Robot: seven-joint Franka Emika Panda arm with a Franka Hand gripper.
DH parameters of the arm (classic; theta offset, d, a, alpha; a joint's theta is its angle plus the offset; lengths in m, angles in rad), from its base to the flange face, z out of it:
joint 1: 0 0.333 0 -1.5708
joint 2: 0 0 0 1.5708
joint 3: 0 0.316 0.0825 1.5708
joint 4: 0 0 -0.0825 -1.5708
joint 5: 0 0.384 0 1.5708
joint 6: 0 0 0.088 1.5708
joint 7: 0 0.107 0 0
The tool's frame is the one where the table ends.
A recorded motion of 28 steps. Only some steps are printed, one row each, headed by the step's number.
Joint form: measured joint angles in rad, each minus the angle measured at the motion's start. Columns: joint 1, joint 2, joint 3, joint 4, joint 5, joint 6, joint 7.
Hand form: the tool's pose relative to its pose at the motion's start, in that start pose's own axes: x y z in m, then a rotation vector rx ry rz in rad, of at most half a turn. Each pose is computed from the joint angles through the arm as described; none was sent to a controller.
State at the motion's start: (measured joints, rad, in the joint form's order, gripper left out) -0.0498 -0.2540 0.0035 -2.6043 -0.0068 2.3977 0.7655
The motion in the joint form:
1: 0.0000 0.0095 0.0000 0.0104 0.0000 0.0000 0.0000
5: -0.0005 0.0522 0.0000 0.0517 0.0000 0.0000 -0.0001
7: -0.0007 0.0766 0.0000 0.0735 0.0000 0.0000 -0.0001
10: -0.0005 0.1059 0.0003 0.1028 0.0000 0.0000 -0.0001
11: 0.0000 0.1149 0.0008 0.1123 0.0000 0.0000 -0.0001
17: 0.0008 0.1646 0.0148 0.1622 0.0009 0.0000 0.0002
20: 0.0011 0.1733 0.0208 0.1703 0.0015 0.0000 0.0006
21: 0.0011 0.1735 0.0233 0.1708 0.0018 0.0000 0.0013
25: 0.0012 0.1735 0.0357 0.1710 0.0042 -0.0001 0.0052
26: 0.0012 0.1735 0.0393 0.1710 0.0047 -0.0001 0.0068
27: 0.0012 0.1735 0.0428 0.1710 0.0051 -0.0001 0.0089
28: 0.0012 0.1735 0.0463 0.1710 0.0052 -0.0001 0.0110
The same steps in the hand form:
1: 0.0025 -0.0023 -0.0002 0.0006 0.0006 0.0000
5: 0.0123 -0.0115 0.0015 -0.0002 -0.0005 0.0004
7: 0.0175 -0.0163 0.0034 -0.0020 -0.0024 0.0005
10: 0.0242 -0.0230 0.0048 -0.0019 -0.0025 0.0000
11: 0.0261 -0.0254 0.0050 -0.0016 -0.0021 -0.0010
17: 0.0328 -0.0415 0.0080 -0.0012 -0.0021 -0.0148
20: 0.0325 -0.0455 0.0088 -0.0013 -0.0028 -0.0203
21: 0.0317 -0.0465 0.0087 -0.0010 -0.0026 -0.0218
25: 0.0275 -0.0507 0.0086 -0.0001 -0.0034 -0.0287
26: 0.0263 -0.0519 0.0086 0.0001 -0.0035 -0.0303
27: 0.0251 -0.0531 0.0086 0.0002 -0.0036 -0.0314
28: 0.0239 -0.0543 0.0086 0.0002 -0.0036 -0.0327

